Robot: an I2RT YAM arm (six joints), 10 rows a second.
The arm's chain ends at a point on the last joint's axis. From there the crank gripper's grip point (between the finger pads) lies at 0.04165 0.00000 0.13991 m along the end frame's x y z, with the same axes.
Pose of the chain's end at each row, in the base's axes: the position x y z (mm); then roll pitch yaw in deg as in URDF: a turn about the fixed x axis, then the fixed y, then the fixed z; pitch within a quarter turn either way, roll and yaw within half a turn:
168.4 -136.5 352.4 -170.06 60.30 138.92
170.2 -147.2 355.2 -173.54 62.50 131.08
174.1 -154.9 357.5 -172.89 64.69 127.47
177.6 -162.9 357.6 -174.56 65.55 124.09
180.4 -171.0 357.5 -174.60 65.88 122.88
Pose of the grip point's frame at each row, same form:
227.2 -219.8 247.9 -170.06 60.30 138.92
226.7 -236.0 254.1 -173.54 62.50 131.08
225.9 -250.9 260.5 -172.89 64.69 127.47
228.0 -261.1 262.0 -174.56 65.55 124.09
229.1 -270.6 262.6 -174.60 65.88 122.88

